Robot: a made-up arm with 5 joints.
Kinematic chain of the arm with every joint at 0, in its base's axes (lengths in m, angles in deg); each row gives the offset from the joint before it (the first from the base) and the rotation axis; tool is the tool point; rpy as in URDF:
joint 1: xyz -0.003 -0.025 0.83 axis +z
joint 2: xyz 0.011 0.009 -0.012 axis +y
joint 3: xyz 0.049 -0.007 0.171 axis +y
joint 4: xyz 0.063 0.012 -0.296 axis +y
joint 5: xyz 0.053 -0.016 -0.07 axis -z
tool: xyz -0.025 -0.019 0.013 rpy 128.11 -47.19 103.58
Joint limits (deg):
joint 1: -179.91..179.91
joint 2: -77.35..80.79
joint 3: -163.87..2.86
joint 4: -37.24..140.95
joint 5: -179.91..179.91
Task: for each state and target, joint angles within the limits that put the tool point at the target. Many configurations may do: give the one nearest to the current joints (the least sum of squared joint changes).
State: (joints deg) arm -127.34 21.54 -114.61 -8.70 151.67
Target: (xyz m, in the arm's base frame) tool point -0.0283 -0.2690 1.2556
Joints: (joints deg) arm -102.10 -9.51 -104.76 -37.24 152.36
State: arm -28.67 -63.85 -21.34 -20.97 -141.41
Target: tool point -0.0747 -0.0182 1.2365
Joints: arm -10.86 -77.35 -61.41 -32.48 -133.91
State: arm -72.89 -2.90 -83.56 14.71 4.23
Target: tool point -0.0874 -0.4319 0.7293
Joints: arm -99.00 24.41 -65.32 17.66 2.94
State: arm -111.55 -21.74 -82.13 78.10 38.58
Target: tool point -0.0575 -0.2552 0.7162
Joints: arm -103.15 1.25 -32.32 85.61 39.61
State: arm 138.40 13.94 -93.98 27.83 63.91
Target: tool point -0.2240 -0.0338 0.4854
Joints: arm 178.55 64.83 -61.40 31.43 68.68
